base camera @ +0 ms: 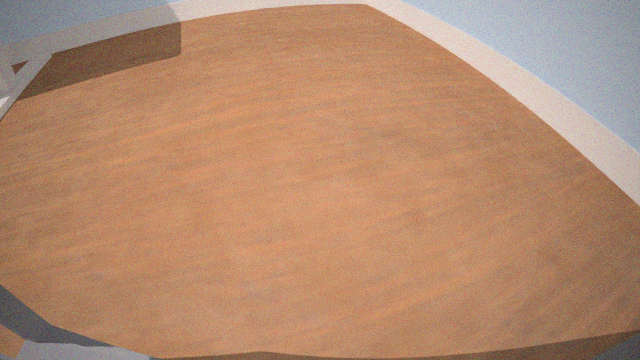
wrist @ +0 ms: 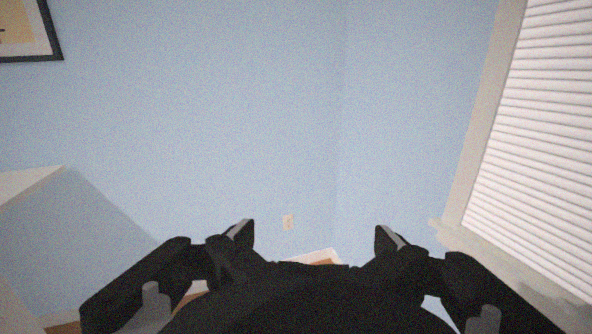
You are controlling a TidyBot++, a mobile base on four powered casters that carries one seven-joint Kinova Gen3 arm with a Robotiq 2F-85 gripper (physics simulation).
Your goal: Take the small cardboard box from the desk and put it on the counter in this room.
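Observation:
There is a window with white blinds (wrist: 512,206) that I can see, and I can see my gripper (wrist: 313,235) as well.

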